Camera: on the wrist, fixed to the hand. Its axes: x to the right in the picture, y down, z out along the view.
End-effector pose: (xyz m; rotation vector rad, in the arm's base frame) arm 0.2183 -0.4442 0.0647 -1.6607 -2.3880 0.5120
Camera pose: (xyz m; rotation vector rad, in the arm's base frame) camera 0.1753 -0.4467 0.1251 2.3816 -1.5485 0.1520
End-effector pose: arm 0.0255 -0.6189 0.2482 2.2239 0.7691 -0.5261
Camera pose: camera -0.0016 -0.5505 0.2389 0.7621 -2.1306 1.2787
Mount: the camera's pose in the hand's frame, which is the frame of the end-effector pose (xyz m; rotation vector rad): 0.0104 -0.0613 -0.0405 -0.3446 0.3254 3.0912
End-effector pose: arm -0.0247 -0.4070 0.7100 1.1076 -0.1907 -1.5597
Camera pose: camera -0.0364 -0.3779 0.6428 -0.1566 -0.7391 1.3281
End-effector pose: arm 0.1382 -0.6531 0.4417 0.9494 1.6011 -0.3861
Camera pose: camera 0.0655 -0.6587 0.4279 1.8291 -0.9185 1.9957
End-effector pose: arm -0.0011 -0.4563 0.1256 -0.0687 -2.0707 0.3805
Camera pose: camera 0.0348 -0.5026 0.1711 2.7612 -0.1692 -1.1856
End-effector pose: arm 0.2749 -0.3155 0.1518 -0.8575 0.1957 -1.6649
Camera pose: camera 0.2014 -0.3196 0.1612 0.2034 1.1409 1.2385
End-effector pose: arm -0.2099 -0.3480 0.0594 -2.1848 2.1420 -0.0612
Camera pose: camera -0.1521 -0.3585 0.1047 -1.9852 -2.0802 -0.1245
